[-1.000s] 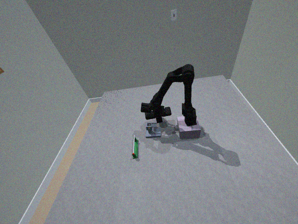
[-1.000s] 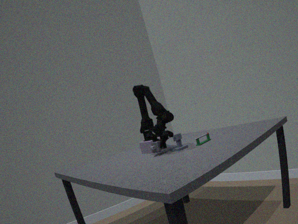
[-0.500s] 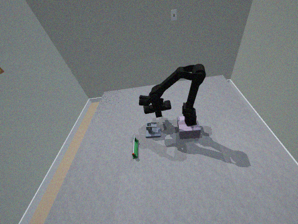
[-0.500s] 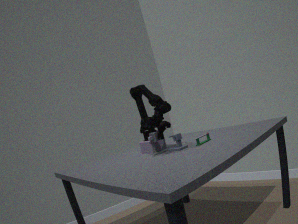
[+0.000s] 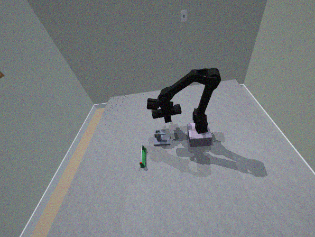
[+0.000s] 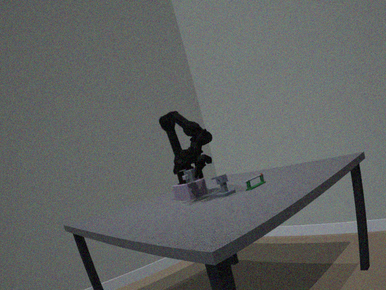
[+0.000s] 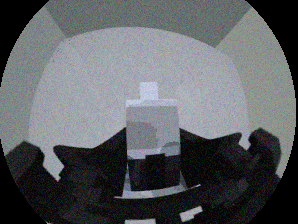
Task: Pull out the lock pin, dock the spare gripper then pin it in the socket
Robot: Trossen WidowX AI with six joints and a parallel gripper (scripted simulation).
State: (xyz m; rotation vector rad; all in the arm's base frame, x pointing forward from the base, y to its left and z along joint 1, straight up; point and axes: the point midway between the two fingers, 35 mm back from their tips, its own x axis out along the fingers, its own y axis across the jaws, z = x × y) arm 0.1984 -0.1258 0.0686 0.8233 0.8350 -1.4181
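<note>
My gripper tip is now 12 cm to the right of the socket, 8 cm above it and 7 cm short of it. The rest, counted from my gripper tip: green cradle (22 cm to the left, 20 cm ahead, 10 cm below); spare gripper (1 cm above).
</note>
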